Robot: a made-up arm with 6 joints. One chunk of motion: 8 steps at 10 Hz.
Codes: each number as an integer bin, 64 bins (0 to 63) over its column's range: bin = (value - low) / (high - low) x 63, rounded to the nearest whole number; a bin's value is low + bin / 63 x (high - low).
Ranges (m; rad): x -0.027..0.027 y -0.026..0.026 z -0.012..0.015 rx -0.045..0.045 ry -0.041..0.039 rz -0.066..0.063
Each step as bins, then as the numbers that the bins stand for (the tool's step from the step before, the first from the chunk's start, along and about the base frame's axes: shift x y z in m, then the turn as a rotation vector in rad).
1 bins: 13 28 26 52 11 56
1 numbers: -0.01586 -0.00289 -0.00086 0.02929 -0.02703 0.04867
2 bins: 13 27 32 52 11 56
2 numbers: -0.01586 -0.00371 0.00171 0.02929 -0.02703 0.04867
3 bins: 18 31 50 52 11 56
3 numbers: -0.01157 -0.00041 0.00943 0.02929 -0.02703 0.04867
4 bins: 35 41 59 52 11 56
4 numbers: 0.00300 0.00784 0.01329 0.02929 -0.02703 0.04867
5 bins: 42 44 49 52 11 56
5 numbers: 0.00900 0.01032 0.00900 0.02929 -0.02703 0.04867
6 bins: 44 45 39 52 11 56
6 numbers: 0.01071 0.01114 0.00471 0.02929 -0.02703 0.04867
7 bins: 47 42 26 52 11 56
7 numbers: 0.01329 0.00867 -0.00086 0.02929 -0.02703 0.04867
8 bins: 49 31 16 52 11 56
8 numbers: 0.01500 -0.00041 -0.00514 0.02929 -0.02703 0.04867
